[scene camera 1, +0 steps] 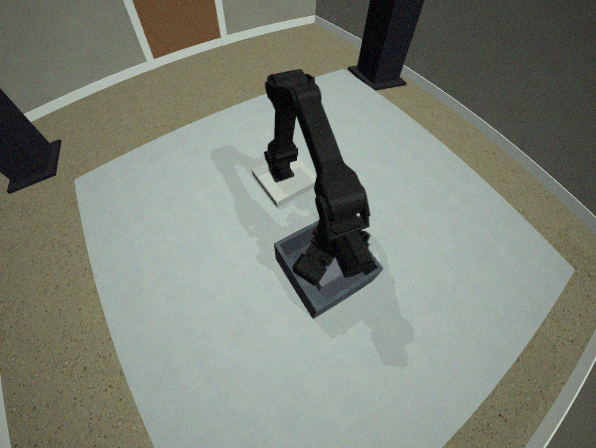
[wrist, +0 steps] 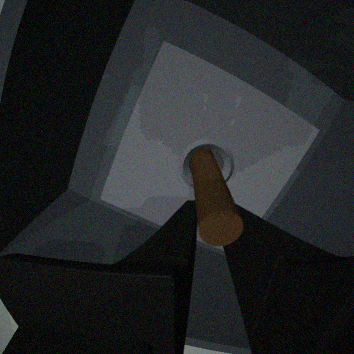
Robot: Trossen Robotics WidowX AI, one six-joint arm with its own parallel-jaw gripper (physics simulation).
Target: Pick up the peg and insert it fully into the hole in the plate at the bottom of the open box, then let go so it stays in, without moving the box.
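Pixels of known places: gripper, fingertip midpoint: [scene camera 1: 322, 256] [wrist: 206, 209]; arm's base, origin of the base link: [scene camera 1: 281, 172].
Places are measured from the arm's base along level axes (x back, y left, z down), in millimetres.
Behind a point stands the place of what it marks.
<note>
A brown round peg [wrist: 212, 195] @[x -339, y -11, z -70 mm] is between the fingertips of my gripper [wrist: 206, 209] @[x -323, y -22, z -47 mm] in the wrist view. My gripper is shut on it, inside the box. The peg's far end overlaps the round hole [wrist: 228, 165] @[x -343, y -23, z -31 mm] in the light grey plate [wrist: 170, 95] @[x -356, y 20, z -29 mm]; whether it is in the hole or just above it I cannot tell. The plate lies at the bottom of the dark blue-grey open box [scene camera 1: 327, 303] @[x -436, y -67, z -68 mm] [wrist: 310, 185] @[x -361, y -97, z 1 mm]. In the scene view the gripper's dark parts reach down into the box and hide the peg and the hole.
The arm's base stands on a white square slab [scene camera 1: 280, 196] @[x -86, y -37, z 1 mm] behind the box. The box rests on a large pale mat [scene camera 1: 210, 350] @[x -418, y -359, z 29 mm]. Dark pillars [scene camera 1: 387, 45] [scene camera 1: 22, 145] stand near the walls, off the mat. The box walls rise close around the gripper.
</note>
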